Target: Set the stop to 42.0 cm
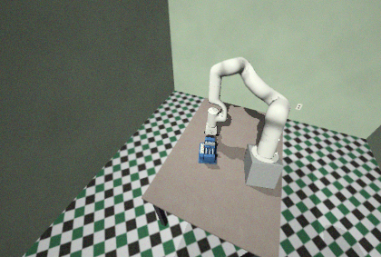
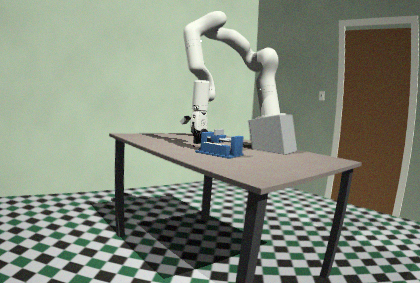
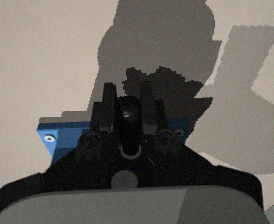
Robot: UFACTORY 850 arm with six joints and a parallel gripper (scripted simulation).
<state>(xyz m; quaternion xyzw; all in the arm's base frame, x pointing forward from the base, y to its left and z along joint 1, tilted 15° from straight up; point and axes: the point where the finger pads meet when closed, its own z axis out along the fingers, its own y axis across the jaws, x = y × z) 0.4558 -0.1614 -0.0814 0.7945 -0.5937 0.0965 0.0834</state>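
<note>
Right now the stop block is 2 cm behind my hand, 13 cm to the left of it and 4 cm above it.
</note>
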